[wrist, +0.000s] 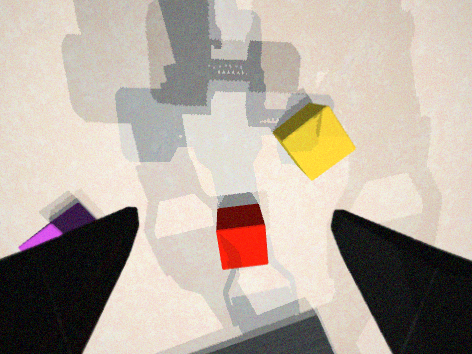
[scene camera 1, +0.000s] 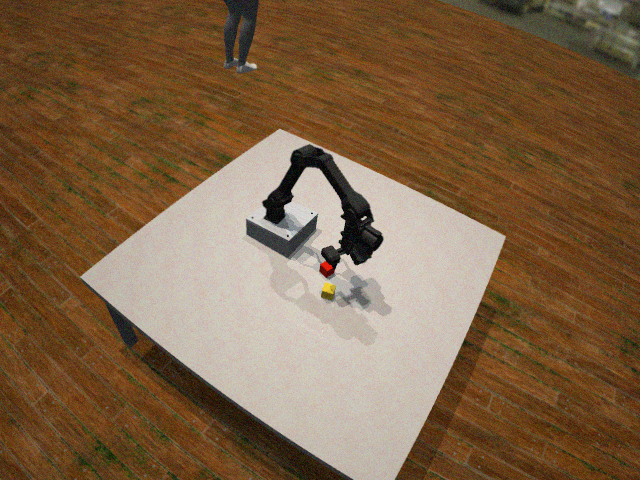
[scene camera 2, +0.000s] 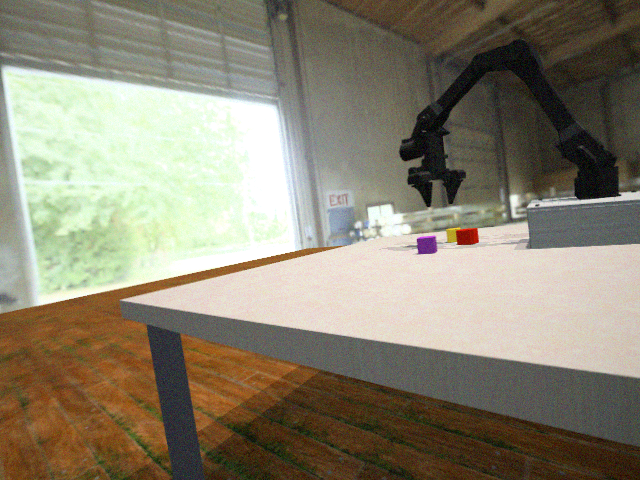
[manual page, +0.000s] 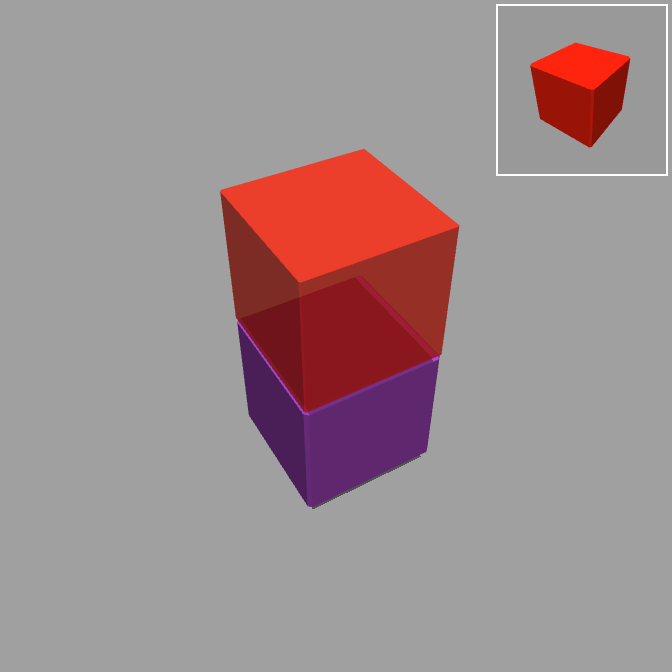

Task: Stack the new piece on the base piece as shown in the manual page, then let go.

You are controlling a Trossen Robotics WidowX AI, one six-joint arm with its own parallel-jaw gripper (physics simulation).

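Places are measured from the arm's base along level axes (x down, y left, z ahead), in millimetres.
Where they show: gripper, between the fingertips: (wrist: pixel 237 217) (scene camera 1: pixel 344 264) (scene camera 2: pixel 440 205); arm's base, origin of its link: (scene camera 1: pixel 274 217) (scene camera 2: pixel 597 197).
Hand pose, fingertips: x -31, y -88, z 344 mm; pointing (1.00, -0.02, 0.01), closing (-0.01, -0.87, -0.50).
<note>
Each offset is from my fingertips to the top centre of the thing. Level surfaces: height alone.
A red cube {dx +77, dy +26, dz -69 mm} (scene camera 1: pixel 326 269) (scene camera 2: pixel 467 236) (wrist: pixel 243 247) sits on the table. A yellow cube {dx +77, dy -66, dz -17 mm} (scene camera 1: pixel 328 291) (scene camera 2: pixel 452 235) (wrist: pixel 320 142) sits apart from it, turned at an angle, up and right of it in the wrist view. A purple cube {dx +77, dy +168, dz +5 mm} (scene camera 2: pixel 427 244) (wrist: pixel 41 237) sits apart from both; the left finger partly covers it in the wrist view, and it does not show in scene camera 1. My gripper (scene camera 1: pixel 343 261) (scene camera 2: pixel 439 204) (wrist: pixel 237 217) is open and empty, pointing down above the table. In the wrist view the red cube lies between the fingers, low in the image; in scene camera 2 the fingertips are above cube height.
The arm's grey base box (scene camera 1: pixel 268 238) (scene camera 2: pixel 584 222) (wrist: pixel 270 337) stands on the white table {dx +118 mm} (scene camera 1: pixel 232 330) (scene camera 2: pixel 361 294), close to the red cube. The arm's shadows fall around the cubes. A person's legs (scene camera 1: pixel 240 31) show on the wooden floor beyond the table.
</note>
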